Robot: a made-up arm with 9 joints. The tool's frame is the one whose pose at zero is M. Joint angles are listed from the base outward.
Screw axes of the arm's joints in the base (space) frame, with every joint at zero. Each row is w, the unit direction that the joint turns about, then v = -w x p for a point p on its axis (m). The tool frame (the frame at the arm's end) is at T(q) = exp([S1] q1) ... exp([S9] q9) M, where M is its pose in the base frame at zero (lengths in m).
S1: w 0 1 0 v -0.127 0 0
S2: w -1 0 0 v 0 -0.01 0.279
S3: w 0 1 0 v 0.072 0 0.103
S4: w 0 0 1 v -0.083 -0.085 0
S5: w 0 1 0 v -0.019 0 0.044
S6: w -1 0 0 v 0 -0.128 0.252
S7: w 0 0 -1 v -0.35 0.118 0
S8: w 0 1 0 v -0.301 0 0.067
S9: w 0 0 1 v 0.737 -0.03 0
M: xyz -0.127 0.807 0.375 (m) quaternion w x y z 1 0 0 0
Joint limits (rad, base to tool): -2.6..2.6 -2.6..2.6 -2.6..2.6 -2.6..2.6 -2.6..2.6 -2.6..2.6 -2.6..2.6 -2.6..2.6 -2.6..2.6
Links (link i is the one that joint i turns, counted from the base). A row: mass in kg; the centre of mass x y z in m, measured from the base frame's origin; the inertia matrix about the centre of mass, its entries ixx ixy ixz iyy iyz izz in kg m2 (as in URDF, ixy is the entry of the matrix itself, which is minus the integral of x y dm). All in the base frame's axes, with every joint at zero. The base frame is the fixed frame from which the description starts. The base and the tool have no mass.
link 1: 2.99; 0.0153 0.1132 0.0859; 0.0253 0 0 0.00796 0.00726 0.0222
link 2: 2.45; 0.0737 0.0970 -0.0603; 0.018 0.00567 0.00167 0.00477 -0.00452 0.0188
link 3: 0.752; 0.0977 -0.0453 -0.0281; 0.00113 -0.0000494 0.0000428 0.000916 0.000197 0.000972
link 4: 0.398; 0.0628 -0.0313 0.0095; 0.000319 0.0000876 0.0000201 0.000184 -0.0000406 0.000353
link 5: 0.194; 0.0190 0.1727 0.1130; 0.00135 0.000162 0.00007 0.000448 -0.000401 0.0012
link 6: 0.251; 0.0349 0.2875 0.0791; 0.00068 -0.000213 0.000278 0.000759 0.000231 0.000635
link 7: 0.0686; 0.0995 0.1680 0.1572; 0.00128 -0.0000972 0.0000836 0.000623 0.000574 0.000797
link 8: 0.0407; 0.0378 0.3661 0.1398; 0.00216 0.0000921 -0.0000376 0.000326 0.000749 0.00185
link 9: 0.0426; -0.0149 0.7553 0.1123; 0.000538 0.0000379 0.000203 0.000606 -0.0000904 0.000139
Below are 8 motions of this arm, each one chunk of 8 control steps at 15 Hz.
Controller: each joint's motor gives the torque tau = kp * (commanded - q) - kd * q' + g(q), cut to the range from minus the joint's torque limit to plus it. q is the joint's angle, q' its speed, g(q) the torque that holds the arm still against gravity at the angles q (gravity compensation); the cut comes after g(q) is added. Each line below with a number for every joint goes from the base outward.
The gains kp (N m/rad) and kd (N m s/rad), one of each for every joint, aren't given. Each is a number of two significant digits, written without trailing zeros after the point. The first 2 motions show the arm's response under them.
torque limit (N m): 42 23 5.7 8.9 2.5 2 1.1 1 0.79
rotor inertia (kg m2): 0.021 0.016 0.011 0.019 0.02 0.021 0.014 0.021 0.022
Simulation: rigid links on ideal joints. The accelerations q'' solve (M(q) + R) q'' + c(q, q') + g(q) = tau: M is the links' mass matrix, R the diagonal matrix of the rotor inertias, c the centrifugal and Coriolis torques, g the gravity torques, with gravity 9.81 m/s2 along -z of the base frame. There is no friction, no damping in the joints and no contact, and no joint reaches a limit. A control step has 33 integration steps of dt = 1/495 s. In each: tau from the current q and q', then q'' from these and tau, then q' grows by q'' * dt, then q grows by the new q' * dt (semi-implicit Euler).
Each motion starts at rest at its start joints. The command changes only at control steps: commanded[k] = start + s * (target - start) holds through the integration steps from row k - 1 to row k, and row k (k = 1, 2, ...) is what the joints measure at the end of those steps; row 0 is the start. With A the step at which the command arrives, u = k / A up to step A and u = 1 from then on. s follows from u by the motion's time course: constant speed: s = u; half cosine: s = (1 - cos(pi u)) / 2; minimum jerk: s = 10 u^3 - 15 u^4 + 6 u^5; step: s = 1 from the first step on.
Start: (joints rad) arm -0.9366 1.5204 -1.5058 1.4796 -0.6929 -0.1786 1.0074 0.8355 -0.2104
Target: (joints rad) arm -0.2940 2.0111 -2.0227 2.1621 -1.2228 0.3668 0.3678 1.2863 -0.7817
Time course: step
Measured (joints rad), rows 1 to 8:
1: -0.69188 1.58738 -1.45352 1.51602 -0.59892 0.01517 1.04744 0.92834 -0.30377
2: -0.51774 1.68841 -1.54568 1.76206 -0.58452 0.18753 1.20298 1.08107 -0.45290
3: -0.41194 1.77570 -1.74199 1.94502 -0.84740 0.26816 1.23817 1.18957 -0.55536
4: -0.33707 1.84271 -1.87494 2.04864 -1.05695 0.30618 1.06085 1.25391 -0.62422
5: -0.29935 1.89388 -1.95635 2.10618 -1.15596 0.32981 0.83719 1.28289 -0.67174
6: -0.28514 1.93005 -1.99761 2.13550 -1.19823 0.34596 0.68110 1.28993 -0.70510
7: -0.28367 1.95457 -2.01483 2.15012 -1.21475 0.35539 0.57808 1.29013 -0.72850
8: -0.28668 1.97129 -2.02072 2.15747 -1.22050 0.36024 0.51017 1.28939 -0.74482
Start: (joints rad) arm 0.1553 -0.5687 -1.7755 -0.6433 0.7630 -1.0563 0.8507 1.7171 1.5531
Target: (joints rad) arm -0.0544 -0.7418 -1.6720 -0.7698 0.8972 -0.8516 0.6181 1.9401 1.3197
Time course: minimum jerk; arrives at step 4
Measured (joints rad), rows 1 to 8:
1: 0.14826 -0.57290 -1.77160 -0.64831 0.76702 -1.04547 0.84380 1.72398 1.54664
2: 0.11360 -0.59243 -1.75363 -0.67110 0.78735 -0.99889 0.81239 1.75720 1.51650
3: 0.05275 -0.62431 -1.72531 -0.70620 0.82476 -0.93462 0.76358 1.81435 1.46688
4: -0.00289 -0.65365 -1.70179 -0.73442 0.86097 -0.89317 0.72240 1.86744 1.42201
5: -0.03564 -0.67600 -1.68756 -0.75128 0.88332 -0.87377 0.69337 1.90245 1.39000
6: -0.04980 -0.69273 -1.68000 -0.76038 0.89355 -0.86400 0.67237 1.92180 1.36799
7: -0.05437 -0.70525 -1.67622 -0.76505 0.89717 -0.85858 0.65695 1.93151 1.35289
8: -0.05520 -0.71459 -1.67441 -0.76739 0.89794 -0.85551 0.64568 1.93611 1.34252
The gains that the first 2 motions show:
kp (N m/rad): 110 110 41 79 18 28 9 8.2 10
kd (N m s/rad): 12 26 5.2 9.6 2.1 2.8 1.8 1.1 1.9
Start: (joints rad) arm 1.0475 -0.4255 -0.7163 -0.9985 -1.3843 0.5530 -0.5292 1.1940 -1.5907
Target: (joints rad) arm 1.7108 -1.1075 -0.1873 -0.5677 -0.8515 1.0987 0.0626 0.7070 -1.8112
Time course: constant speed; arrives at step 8
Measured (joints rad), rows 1 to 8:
1: 1.07450 -0.44383 -0.68960 -0.97706 -1.35655 0.58446 -0.50404 1.17401 -1.59808
2: 1.13146 -0.47974 -0.64574 -0.94134 -1.31119 0.63510 -0.46641 1.13629 -1.61172
3: 1.20411 -0.52878 -0.59205 -0.89763 -1.25641 0.69526 -0.41991 1.08803 -1.62970
4: 1.28341 -0.58732 -0.53302 -0.84953 -1.19636 0.75996 -0.36611 1.03390 -1.65067
5: 1.36526 -0.65275 -0.47108 -0.79898 -1.13334 0.82677 -0.30656 0.97654 -1.67370
6: 1.44803 -0.72324 -0.40754 -0.74706 -1.06866 0.89452 -0.24270 0.91743 -1.69816
7: 1.53113 -0.79744 -0.34307 -0.69435 -1.00305 0.96270 -0.17575 0.85736 -1.72359
8: 1.61438 -0.87439 -0.27805 -0.64117 -0.93691 1.03107 -0.10665 0.79678 -1.74970

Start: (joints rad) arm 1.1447 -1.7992 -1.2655 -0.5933 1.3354 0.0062 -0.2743 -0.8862 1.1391
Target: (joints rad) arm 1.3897 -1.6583 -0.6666 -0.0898 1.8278 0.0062 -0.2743 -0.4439 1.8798
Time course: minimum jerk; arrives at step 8
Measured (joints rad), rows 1 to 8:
1: 1.14603 -1.79878 -1.26172 -0.59008 1.33845 0.00590 -0.27438 -0.88403 1.14231
2: 1.15463 -1.79599 -1.23853 -0.57038 1.35749 0.00460 -0.27473 -0.87004 1.16248
3: 1.17694 -1.78823 -1.18250 -0.52288 1.40461 0.00331 -0.27504 -0.83374 1.21264
4: 1.21429 -1.77430 -1.09316 -0.44736 1.48070 0.00320 -0.27475 -0.77273 1.29612
5: 1.26160 -1.75535 -0.98418 -0.35488 1.57428 0.00447 -0.27364 -0.69490 1.40575
6: 1.30969 -1.73450 -0.87768 -0.26356 1.66624 0.00639 -0.27232 -0.61490 1.52386
7: 1.34899 -1.71538 -0.79417 -0.19116 1.73811 0.00805 -0.27160 -0.54810 1.62838
8: 1.37374 -1.70037 -0.74171 -0.14575 1.78173 0.00881 -0.27162 -0.50326 1.70630

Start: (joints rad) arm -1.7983 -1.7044 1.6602 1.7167 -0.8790 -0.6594 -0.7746 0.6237 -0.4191
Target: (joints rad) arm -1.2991 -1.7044 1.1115 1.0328 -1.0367 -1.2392 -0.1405 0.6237 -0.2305
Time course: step
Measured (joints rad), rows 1 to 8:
1: -1.68298 -1.72063 1.65282 1.48444 -0.90451 -0.89061 -0.67796 0.63869 -0.37126
2: -1.52014 -1.71485 1.45668 1.29360 -0.93492 -1.07237 -0.49840 0.62597 -0.32838
3: -1.37990 -1.70655 1.26891 1.18697 -0.99863 -1.15424 -0.38421 0.62098 -0.29884
4: -1.30019 -1.70275 1.08881 1.12382 -1.03864 -1.19361 -0.31234 0.62091 -0.27794
5: -1.26927 -1.70071 0.93575 1.08414 -1.05864 -1.21195 -0.26477 0.62103 -0.26335
6: -1.26199 -1.70096 0.84820 1.06062 -1.07048 -1.22119 -0.23401 0.62243 -0.25308
7: -1.26310 -1.70262 0.84749 1.04791 -1.07884 -1.22669 -0.21440 0.62532 -0.24582
8: -1.26743 -1.70366 0.92995 1.04146 -1.07867 -1.23048 -0.20011 0.62737 -0.24081

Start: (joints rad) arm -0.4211 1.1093 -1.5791 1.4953 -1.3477 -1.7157 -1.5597 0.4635 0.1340
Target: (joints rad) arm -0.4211 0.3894 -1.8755 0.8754 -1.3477 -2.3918 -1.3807 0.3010 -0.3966
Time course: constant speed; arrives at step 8
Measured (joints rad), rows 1 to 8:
1: -0.42211 1.09402 -1.58874 1.46767 -1.34768 -1.75715 -1.55378 0.45605 0.11615
2: -0.42256 1.05844 -1.61118 1.41730 -1.34708 -1.82048 -1.54271 0.44235 0.08320
3: -0.42255 1.00738 -1.64188 1.35393 -1.34707 -1.89419 -1.52827 0.42551 0.03985
4: -0.42235 0.94525 -1.67679 1.28363 -1.34746 -1.97306 -1.51157 0.40713 -0.01067
5: -0.42211 0.87530 -1.71351 1.20970 -1.34788 -2.05456 -1.49330 0.38797 -0.06611
6: -0.42188 0.79979 -1.75084 1.13393 -1.34816 -2.13742 -1.47390 0.36843 -0.12494
7: -0.42166 0.72029 -1.78824 1.05723 -1.34826 -2.22099 -1.45372 0.34869 -0.18610
8: -0.42145 0.63793 -1.82554 0.98006 -1.34823 -2.30495 -1.43298 0.32887 -0.24885

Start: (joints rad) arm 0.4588 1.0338 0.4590 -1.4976 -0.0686 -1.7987 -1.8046 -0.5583 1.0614
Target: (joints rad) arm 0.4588 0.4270 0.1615 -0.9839 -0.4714 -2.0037 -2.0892 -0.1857 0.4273
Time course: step
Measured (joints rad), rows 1 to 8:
1: 0.43879 0.90161 0.35748 -1.32335 -0.15419 -1.88050 -1.87422 -0.45103 0.98055
2: 0.45656 0.78204 0.27541 -1.16899 -0.31426 -1.94291 -1.93106 -0.34057 0.81386
3: 0.46434 0.69233 0.22726 -1.08261 -0.40680 -1.97284 -1.97797 -0.27313 0.69318
4: 0.46437 0.62528 0.19771 -1.03691 -0.44647 -1.98871 -2.01146 -0.23475 0.61024
5: 0.46289 0.57510 0.18090 -1.01268 -0.46194 -1.99686 -2.03467 -0.21327 0.55322
6: 0.46167 0.53754 0.17186 -0.99969 -0.46776 -2.00082 -2.05073 -0.20121 0.51398
7: 0.46085 0.50946 0.16709 -0.99266 -0.46987 -2.00263 -2.06193 -0.19441 0.48696
8: 0.46031 0.48848 0.16458 -0.98881 -0.47061 -2.00342 -2.06980 -0.19057 0.46837

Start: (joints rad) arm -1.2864 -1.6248 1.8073 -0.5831 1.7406 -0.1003 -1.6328 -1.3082 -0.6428
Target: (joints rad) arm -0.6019 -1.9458 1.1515 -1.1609 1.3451 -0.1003 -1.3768 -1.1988 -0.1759
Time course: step
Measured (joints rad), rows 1 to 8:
1: -1.09716 -1.70915 1.58337 -0.76721 1.71413 -0.09030 -1.49673 -1.27134 -0.56104
2: -0.84050 -1.76579 1.39418 -0.94090 1.53240 -0.09666 -1.45347 -1.24734 -0.44308
3: -0.68051 -1.80281 1.27838 -1.04298 1.43494 -0.10298 -1.44804 -1.22841 -0.36044
4: -0.60861 -1.83249 1.21855 -1.09983 1.39253 -0.10582 -1.43689 -1.21685 -0.30318
5: -0.58777 -1.85777 1.18795 -1.12954 1.37177 -0.10549 -1.42337 -1.21010 -0.26362
6: -0.58869 -1.87881 1.17156 -1.14430 1.35952 -0.10385 -1.41125 -1.20576 -0.23634
7: -0.59490 -1.89563 1.16258 -1.15153 1.35203 -0.10221 -1.40167 -1.20283 -0.21754
8: -0.59985 -1.90859 1.15772 -1.15524 1.34789 -0.10109 -1.39452 -1.20094 -0.20458

